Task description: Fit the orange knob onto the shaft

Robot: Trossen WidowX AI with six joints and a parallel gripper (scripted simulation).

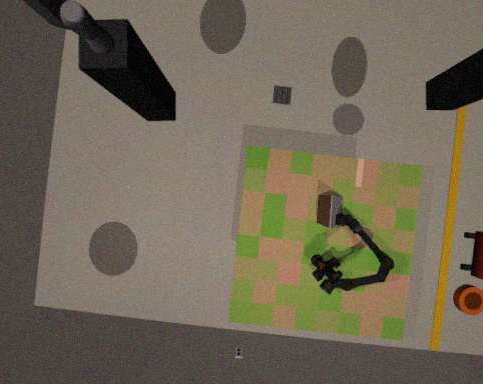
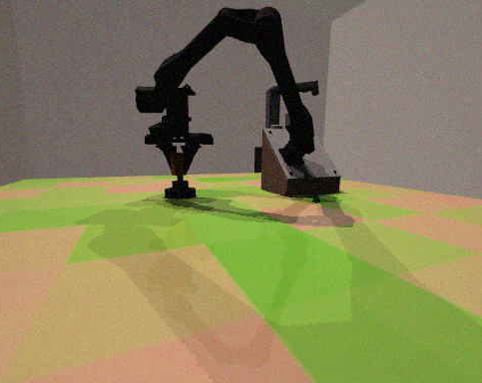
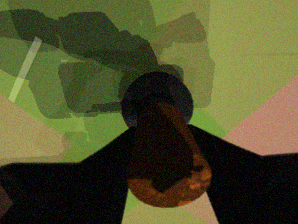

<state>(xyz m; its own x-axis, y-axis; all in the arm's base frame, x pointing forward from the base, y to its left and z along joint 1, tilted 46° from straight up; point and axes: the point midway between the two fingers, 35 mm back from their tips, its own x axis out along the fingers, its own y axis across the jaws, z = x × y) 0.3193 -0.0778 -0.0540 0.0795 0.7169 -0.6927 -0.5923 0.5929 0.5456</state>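
Now: gripper tip 4 cm above the dark pedestal. From my gripper tip the other things lie so: orange knob (2 cm above).
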